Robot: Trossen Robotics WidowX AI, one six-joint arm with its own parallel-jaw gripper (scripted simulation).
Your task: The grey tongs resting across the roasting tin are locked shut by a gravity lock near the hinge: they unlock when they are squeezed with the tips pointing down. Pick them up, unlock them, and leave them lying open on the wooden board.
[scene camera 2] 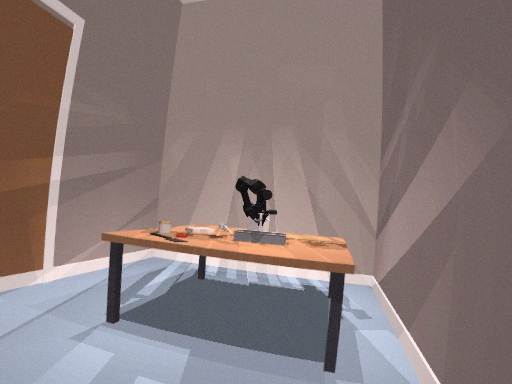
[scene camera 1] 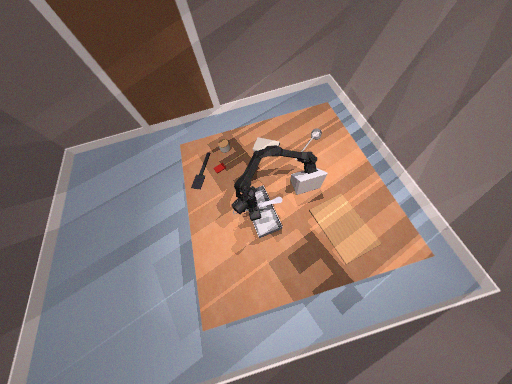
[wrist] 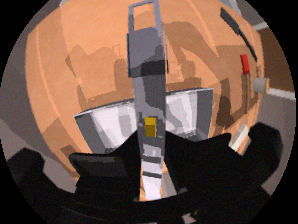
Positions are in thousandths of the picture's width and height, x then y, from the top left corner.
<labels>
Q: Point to a grey roasting tin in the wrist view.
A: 354,569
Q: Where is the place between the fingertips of the gripper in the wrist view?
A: At 495,583
</labels>
